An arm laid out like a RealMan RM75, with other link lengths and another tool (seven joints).
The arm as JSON. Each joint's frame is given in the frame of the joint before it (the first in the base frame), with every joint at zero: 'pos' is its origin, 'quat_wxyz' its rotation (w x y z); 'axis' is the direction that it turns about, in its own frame. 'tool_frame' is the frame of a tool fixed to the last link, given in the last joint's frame.
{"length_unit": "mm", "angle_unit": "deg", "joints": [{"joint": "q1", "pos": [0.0, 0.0, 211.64], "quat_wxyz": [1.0, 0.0, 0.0, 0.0], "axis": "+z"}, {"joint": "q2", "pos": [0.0, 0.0, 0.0], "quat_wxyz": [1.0, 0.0, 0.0, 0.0], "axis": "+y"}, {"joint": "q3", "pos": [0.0, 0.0, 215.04], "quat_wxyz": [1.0, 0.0, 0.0, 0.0], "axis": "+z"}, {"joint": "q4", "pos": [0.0, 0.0, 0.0], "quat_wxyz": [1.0, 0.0, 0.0, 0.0], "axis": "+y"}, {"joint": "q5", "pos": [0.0, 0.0, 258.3], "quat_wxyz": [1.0, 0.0, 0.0, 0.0], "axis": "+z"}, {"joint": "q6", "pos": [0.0, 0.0, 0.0], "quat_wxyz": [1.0, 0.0, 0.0, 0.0], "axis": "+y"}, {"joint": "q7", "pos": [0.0, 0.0, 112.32], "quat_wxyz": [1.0, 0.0, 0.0, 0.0], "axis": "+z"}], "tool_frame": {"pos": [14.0, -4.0, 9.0], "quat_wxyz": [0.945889, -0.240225, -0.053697, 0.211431]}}
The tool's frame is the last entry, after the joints.
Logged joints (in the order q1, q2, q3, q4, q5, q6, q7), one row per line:
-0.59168, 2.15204, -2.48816, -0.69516, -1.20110, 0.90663, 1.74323
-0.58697, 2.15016, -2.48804, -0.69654, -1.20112, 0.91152, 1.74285
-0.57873, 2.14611, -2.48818, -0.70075, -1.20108, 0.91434, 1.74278
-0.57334, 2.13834, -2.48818, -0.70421, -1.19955, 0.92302, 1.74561
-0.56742, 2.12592, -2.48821, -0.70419, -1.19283, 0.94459, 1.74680
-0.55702, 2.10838, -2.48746, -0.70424, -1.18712, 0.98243, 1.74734
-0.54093, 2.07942, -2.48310, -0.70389, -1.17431, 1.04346, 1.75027
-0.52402, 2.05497, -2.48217, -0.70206, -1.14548, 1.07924, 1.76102
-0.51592, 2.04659, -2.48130, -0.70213, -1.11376, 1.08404, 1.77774
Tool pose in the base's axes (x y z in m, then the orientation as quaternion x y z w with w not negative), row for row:
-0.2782, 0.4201, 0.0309, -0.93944, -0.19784, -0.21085, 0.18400
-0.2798, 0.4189, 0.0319, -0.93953, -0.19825, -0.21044, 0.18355
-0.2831, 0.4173, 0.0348, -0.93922, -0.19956, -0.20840, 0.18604
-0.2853, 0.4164, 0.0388, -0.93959, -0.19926, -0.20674, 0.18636
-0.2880, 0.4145, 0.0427, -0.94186, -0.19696, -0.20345, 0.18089
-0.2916, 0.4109, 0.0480, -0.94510, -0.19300, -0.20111, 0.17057
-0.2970, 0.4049, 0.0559, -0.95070, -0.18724, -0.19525, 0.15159
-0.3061, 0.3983, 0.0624, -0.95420, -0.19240, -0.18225, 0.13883
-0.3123, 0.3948, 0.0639, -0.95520, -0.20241, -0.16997, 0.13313
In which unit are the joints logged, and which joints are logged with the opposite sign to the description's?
The joints are logged in radians. Opposite sign: q2, q7.
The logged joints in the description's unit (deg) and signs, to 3 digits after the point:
-33.901, -123.303, -142.561, -39.830, -68.818, 51.946, -99.880
-33.631, -123.195, -142.554, -39.909, -68.819, 52.226, -99.858
-33.159, -122.963, -142.562, -40.150, -68.817, 52.388, -99.854
-32.850, -122.518, -142.562, -40.348, -68.729, 52.885, -100.016
-32.511, -121.806, -142.564, -40.347, -68.344, 54.121, -100.084
-31.915, -120.801, -142.521, -40.350, -68.017, 56.289, -100.115
-30.993, -119.142, -142.271, -40.330, -67.283, 59.786, -100.283
-30.024, -117.741, -142.218, -40.225, -65.631, 61.836, -100.899
-29.560, -117.261, -142.168, -40.229, -63.814, 62.111, -101.857

